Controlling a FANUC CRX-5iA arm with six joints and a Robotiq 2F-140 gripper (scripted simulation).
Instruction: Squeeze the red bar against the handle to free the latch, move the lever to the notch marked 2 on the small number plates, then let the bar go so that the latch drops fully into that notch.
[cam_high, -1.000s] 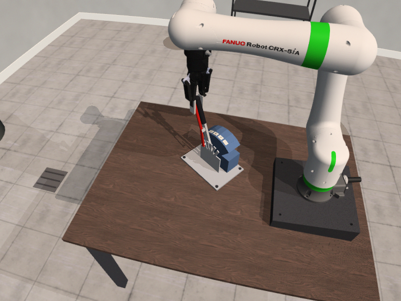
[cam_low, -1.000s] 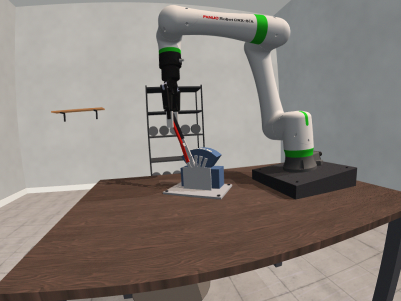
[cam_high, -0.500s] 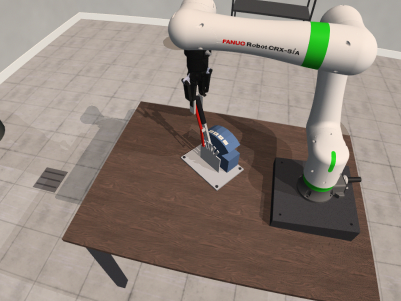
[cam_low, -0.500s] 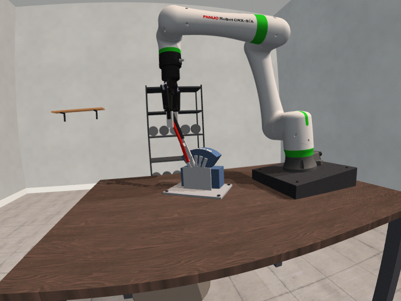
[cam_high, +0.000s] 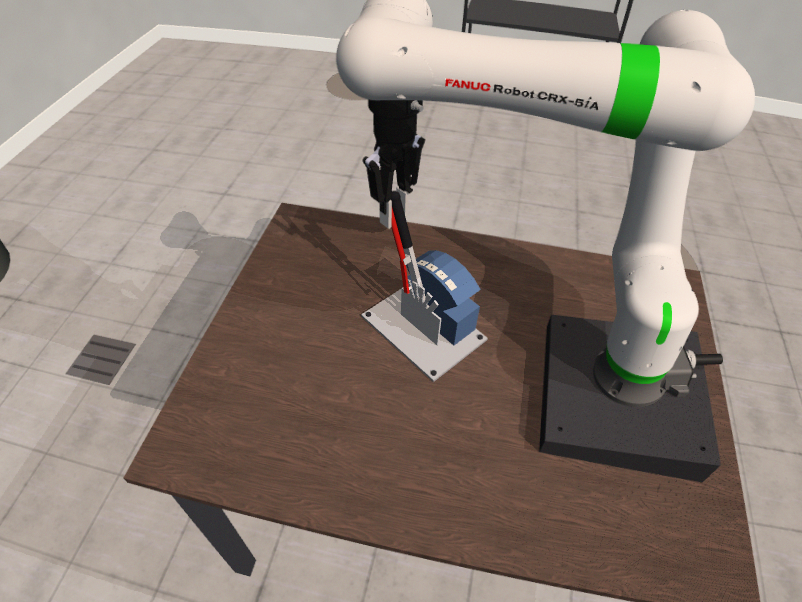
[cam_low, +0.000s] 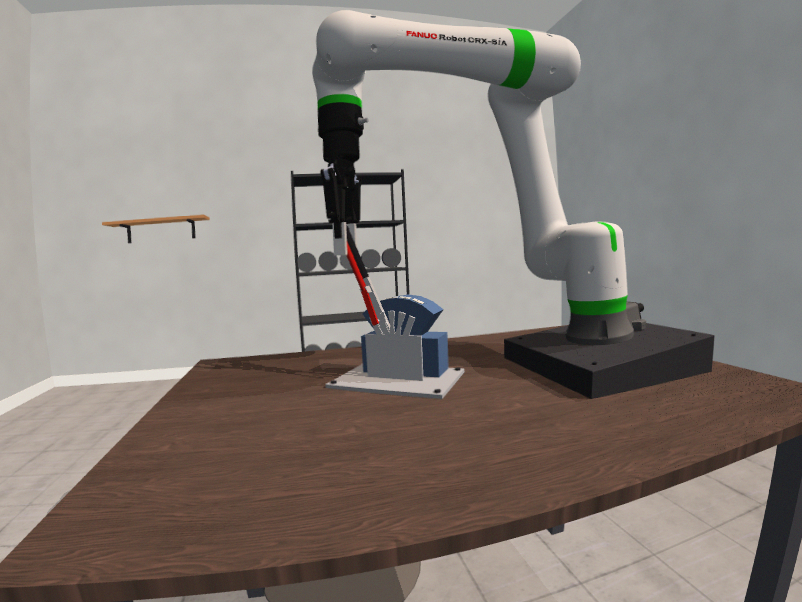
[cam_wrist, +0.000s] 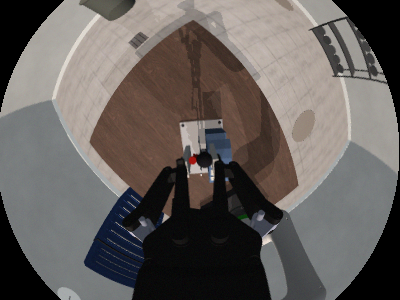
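Now: hand 110 mm above the red bar, 40 mm to the right of it and 20 mm past it.
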